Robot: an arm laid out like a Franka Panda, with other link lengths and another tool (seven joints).
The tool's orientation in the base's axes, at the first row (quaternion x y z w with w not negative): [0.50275 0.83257 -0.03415 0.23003]
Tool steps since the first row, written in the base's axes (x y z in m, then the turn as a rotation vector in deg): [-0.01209 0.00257 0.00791 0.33 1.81 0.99]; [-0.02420 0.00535 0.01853 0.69 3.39 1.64]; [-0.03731 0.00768 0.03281 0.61 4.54 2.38]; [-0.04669 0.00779 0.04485 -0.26 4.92 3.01]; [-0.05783 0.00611 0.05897 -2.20 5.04 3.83]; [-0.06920 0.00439 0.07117 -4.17 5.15 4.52]
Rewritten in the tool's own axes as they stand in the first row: [0.00351 -0.00767 -0.01201 0.95 1.34 -1.29]; [0.00607 -0.01477 -0.02651 1.83 2.54 -2.20]; [0.00712 -0.02232 -0.04448 2.50 3.17 -3.22]; [0.00583 -0.02816 -0.05852 2.89 2.72 -4.19]; [0.00288 -0.03603 -0.07452 3.40 1.27 -5.64]; [0.00080 -0.04444 -0.08887 3.96 -0.23 -6.97]
